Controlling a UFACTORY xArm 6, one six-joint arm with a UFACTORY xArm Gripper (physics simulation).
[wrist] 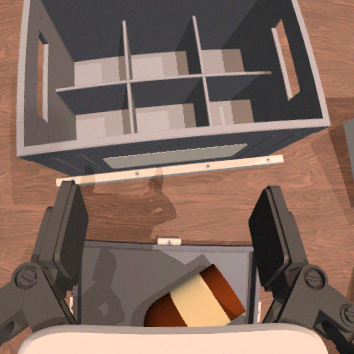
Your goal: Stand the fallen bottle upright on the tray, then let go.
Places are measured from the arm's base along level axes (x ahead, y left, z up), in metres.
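Pixels of known places: gripper, fingertip midpoint: [170,201].
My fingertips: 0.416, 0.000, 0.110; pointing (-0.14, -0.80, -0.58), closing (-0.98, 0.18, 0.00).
Behind a point stands the place of what it marks, as x, y, z.
A brown bottle [200,299] @(0.390, 0.115, -0.072) with a cream label lies on its side on the grey tray [130,257] @(0.470, 0.064, -0.141), in the lower middle of the wrist view. Its flat base end points to the upper right; its neck end is hidden behind the gripper's pale housing. My gripper [170,201] @(0.416, 0.000, 0.110) is open, its two dark fingers wide apart with nothing between them. It is above the tray, and the bottle shows below and between the finger linkages, apart from the pads.
A dark crate [65,162] @(0.507, -0.056, -0.027) with thin dividers and empty compartments stands beyond the tray. A pale strip [172,170] @(0.395, -0.043, -0.116) with screws runs along its near side. A small pale block [169,241] @(0.413, 0.049, -0.131) sits at the tray's far edge. A grey object [350,142] @(0.100, -0.048, -0.136) shows at the right edge.
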